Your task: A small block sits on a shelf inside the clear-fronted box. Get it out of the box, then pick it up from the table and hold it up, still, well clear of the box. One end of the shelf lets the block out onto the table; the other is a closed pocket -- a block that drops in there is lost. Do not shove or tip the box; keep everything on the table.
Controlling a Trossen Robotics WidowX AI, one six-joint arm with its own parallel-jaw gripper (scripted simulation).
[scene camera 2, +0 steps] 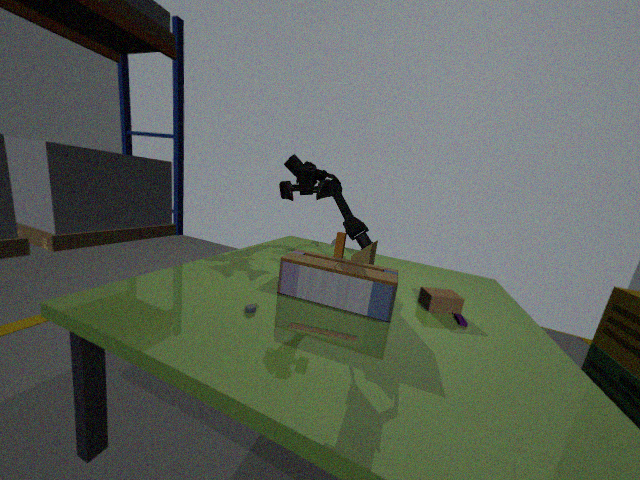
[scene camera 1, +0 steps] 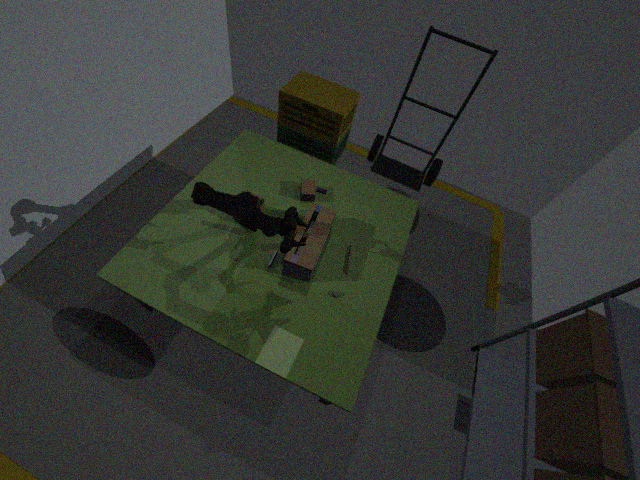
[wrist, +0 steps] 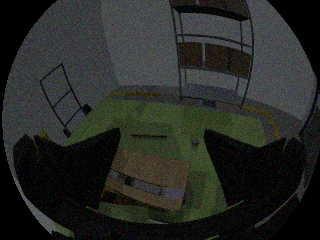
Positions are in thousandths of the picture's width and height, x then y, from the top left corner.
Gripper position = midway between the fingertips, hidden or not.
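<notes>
My gripper (scene camera 2: 476, 416), brown box (scene camera 2: 699, 628). My gripper (scene camera 1: 479, 491) visible. My gripper (wrist: 508, 556) visible; the wrist view does not show the brown box, hidden by my gripper.
</notes>
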